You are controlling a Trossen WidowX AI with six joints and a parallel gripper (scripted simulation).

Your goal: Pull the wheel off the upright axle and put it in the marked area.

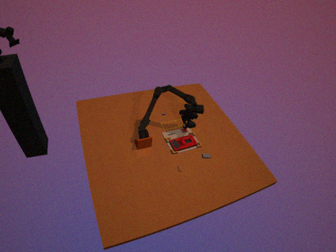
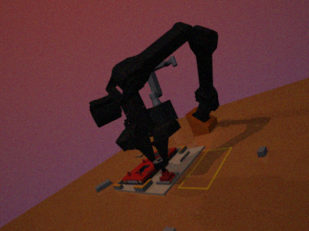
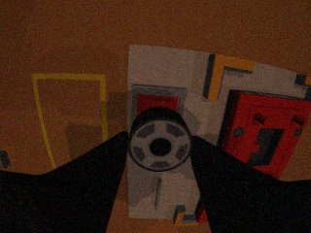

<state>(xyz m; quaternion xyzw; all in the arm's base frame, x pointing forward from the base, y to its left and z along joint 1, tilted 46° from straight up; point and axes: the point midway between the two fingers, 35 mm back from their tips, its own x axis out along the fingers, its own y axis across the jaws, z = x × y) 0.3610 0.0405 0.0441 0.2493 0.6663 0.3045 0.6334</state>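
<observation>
Now: gripper tip 2 cm above the upright axle. From my gripper tip the other things lie so: wheel: right at my gripper tip; grey bar: 17 cm to the left, 14 cm ahead, 5 cm below.
</observation>
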